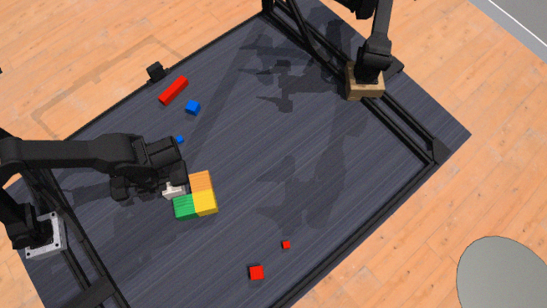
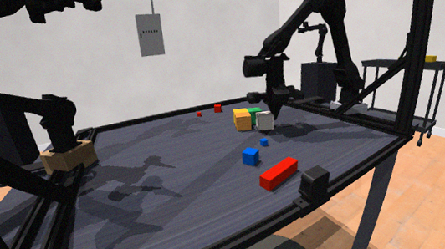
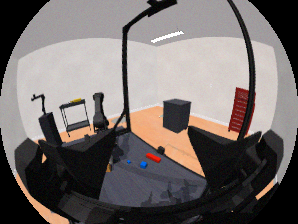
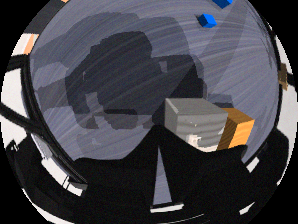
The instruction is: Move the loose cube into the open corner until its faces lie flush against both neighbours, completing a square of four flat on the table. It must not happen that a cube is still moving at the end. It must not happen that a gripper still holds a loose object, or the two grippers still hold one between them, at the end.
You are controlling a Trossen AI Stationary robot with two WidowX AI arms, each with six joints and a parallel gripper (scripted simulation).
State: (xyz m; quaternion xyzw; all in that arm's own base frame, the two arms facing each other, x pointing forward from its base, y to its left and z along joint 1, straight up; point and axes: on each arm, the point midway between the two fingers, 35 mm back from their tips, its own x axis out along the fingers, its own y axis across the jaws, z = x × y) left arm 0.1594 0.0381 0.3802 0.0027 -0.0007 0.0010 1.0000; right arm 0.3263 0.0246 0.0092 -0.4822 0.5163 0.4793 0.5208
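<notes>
The white cube lies 4 cm to the left of my right hand, 3 cm below it and 1 cm ahead of it. Also, from my right hand: green cube 8 cm ahead, 4 cm to the left, 3 cm below; then orange cube 11 cm to the left, 4 cm ahead, 3 cm below; then yellow cube 9 cm to the left, 9 cm ahead, 3 cm below.
</notes>
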